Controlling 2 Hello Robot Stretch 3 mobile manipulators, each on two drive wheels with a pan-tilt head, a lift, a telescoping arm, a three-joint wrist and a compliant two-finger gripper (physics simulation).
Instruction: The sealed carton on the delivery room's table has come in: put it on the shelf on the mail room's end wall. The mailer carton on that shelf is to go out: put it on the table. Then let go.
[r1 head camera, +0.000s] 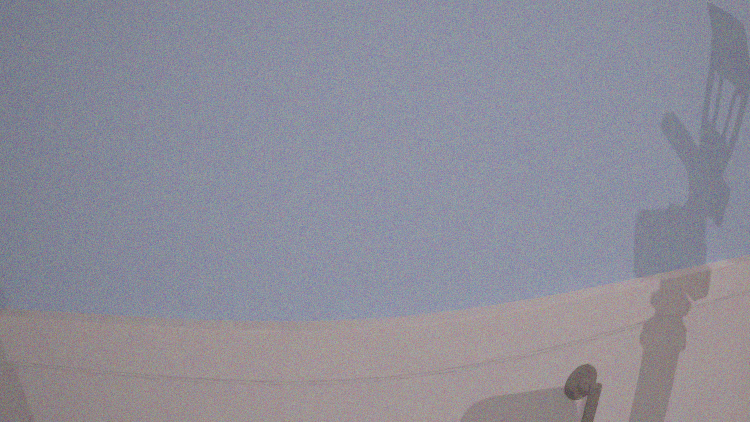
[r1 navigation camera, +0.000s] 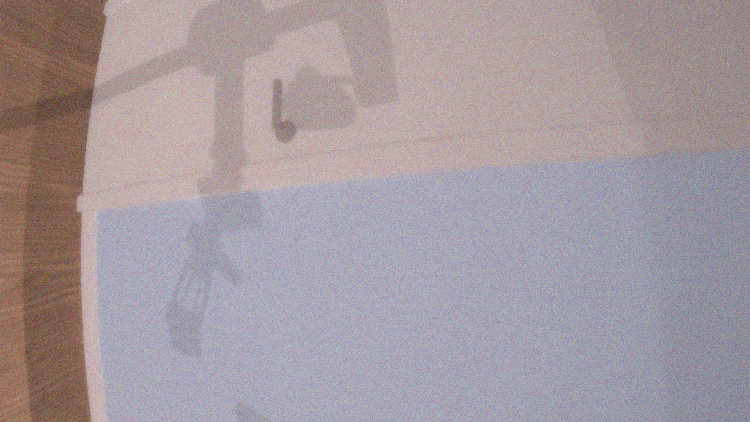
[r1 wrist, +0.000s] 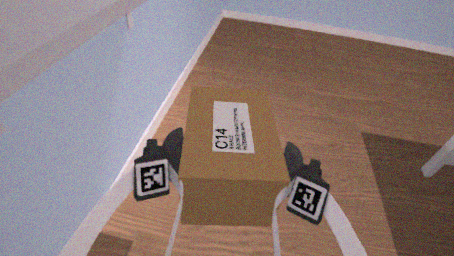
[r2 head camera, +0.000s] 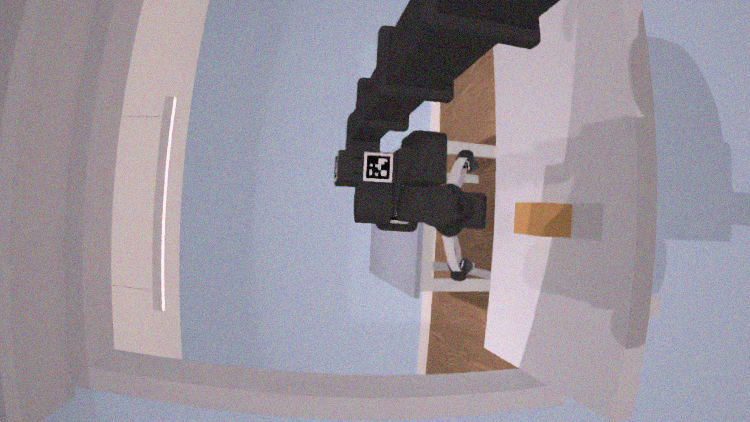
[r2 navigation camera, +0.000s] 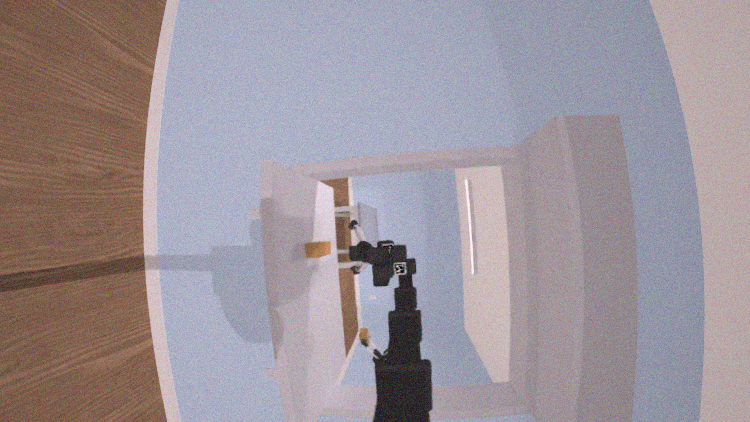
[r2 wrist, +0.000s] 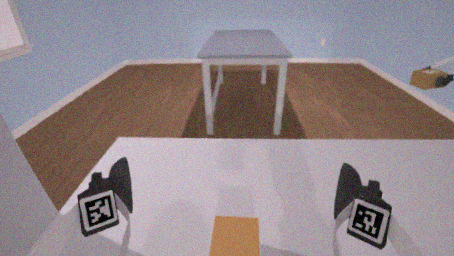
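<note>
The sealed carton (r1 wrist: 230, 165) (r2 wrist: 422, 79), brown with a white C14 label, is between the fingers of my r1 gripper (r1 wrist: 232, 150), held above the floor near a wall. The mailer carton (r2 head camera: 542, 219) (r2 navigation camera: 317, 249) (r2 wrist: 235, 237), plain orange-brown, sits on the white ledge (r2 head camera: 519, 131) (r2 navigation camera: 322, 220) (r2 wrist: 325, 150) of the wall opening. My r2 gripper (r2 head camera: 463, 215) (r2 navigation camera: 355, 246) (r2 wrist: 233, 187) is open wide above the ledge, its fingers apart from that carton. The table (r2 head camera: 395, 257) (r2 navigation camera: 368, 217) (r2 wrist: 245, 42) stands beyond the opening. The shelf does not show.
My r2 arm (r2 head camera: 419, 62) (r2 navigation camera: 403, 335) reaches through the opening, whose frame (r2 head camera: 325, 385) (r2 navigation camera: 419, 160) surrounds it. A table leg (r1 wrist: 440, 157) stands right of r1's held carton. The r1 head view faces a blue wall (r1 head camera: 314, 157) with arm shadows.
</note>
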